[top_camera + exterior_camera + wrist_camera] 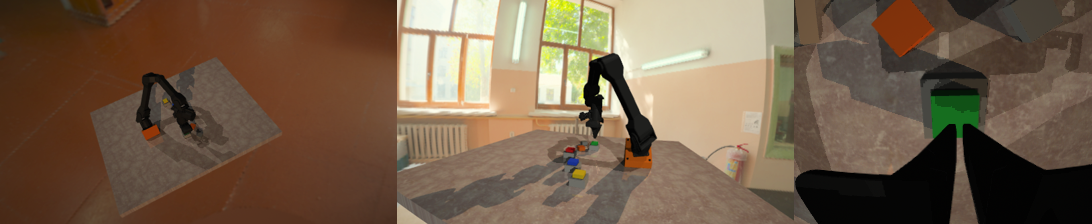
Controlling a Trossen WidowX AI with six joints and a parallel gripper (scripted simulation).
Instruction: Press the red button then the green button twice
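My gripper tip is now 3 cm above the green button. Also, from my gripper tip: red button: 10 cm ahead, 13 cm to the left, 3 cm below; then orange block: 7 cm ahead, 3 cm to the left, 5 cm below; then grey block: 6 cm ahead, 7 cm to the right, 5 cm below.
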